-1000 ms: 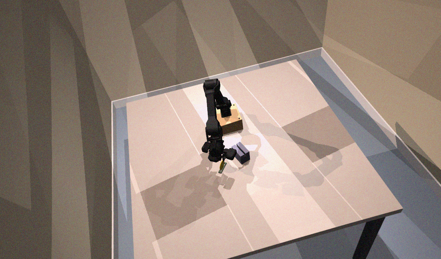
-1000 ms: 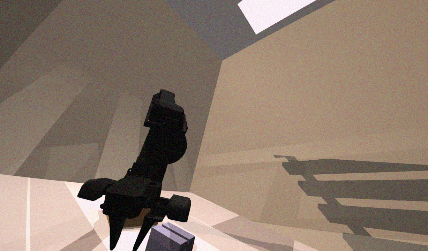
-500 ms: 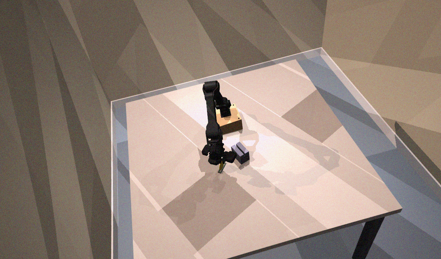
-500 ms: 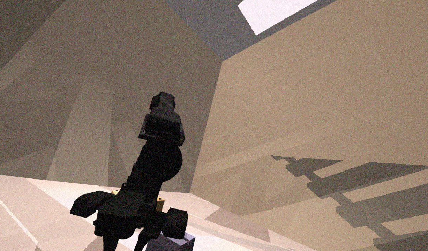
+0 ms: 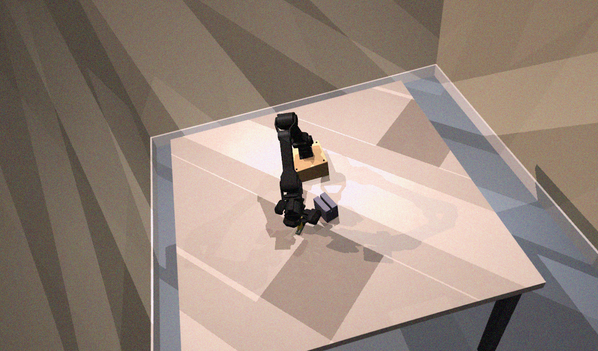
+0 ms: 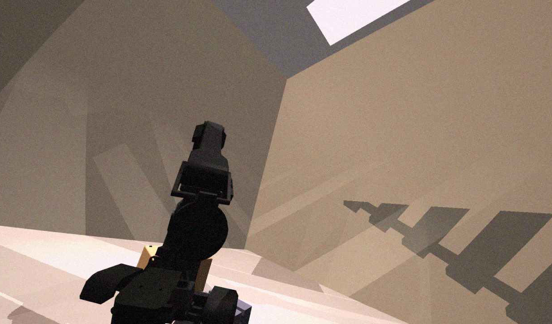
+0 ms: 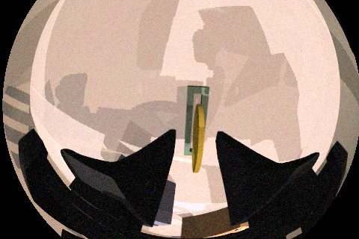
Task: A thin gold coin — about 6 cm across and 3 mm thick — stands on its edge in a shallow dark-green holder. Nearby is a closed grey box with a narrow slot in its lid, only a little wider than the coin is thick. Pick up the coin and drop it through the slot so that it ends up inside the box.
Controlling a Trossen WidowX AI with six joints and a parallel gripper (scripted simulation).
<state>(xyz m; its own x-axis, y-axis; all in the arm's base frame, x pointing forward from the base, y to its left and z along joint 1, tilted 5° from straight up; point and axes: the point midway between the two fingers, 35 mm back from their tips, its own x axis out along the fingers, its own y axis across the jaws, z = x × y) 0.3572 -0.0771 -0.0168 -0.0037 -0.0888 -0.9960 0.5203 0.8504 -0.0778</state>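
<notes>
Now: the gold coin right at my gripper tip.
</notes>
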